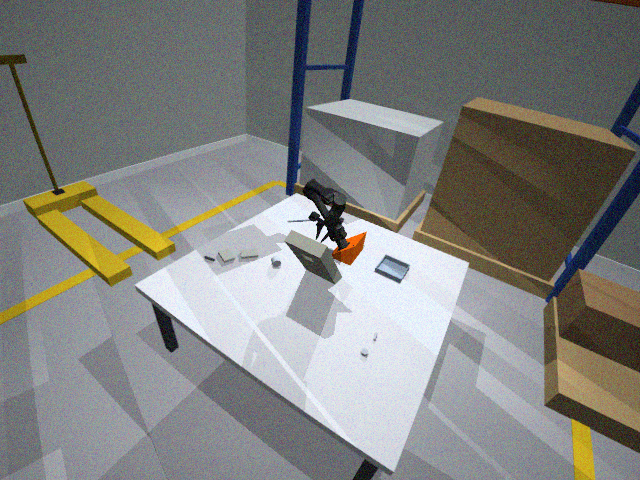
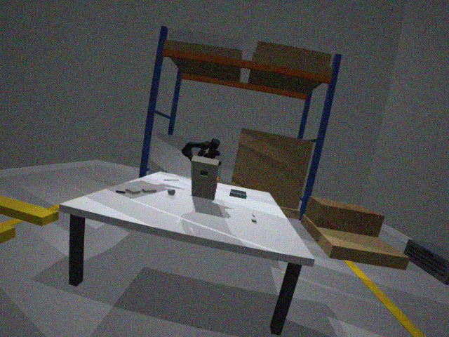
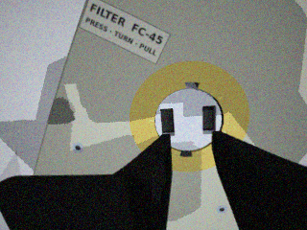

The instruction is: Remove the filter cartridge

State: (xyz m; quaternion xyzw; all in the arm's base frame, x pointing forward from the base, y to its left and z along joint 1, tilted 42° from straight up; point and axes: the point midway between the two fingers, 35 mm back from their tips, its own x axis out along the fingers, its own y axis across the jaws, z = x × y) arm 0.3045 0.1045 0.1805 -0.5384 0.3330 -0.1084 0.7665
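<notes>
Now: the round grey filter cartridge 40 mm ahead of my gripper tip, 10 mm to the right of it and 30 mm below it. Round my gripper tip: pale service panel: 10 mm behind, 100 mm below; then dark tray: 330 mm behind, 340 mm to the left, 260 mm below.
</notes>
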